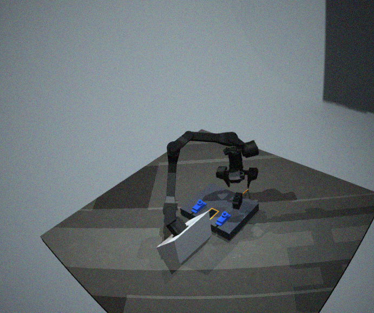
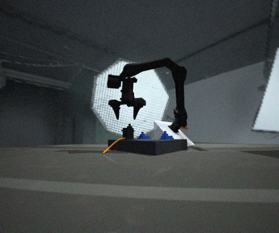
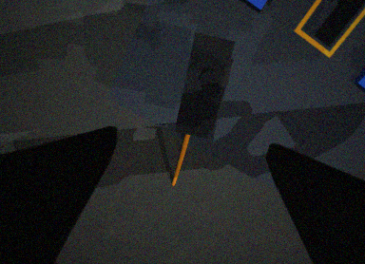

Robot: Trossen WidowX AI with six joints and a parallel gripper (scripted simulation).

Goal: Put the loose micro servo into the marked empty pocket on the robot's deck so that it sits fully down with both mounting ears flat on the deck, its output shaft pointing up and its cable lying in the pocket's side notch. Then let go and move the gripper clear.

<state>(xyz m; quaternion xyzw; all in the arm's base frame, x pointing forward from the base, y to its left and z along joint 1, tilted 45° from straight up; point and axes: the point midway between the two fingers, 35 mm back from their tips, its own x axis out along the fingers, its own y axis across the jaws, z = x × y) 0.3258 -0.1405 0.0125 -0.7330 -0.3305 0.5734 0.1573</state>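
The deck lies 20 mm behind my gripper tip, 70 mm to the left of it and 120 mm below it.
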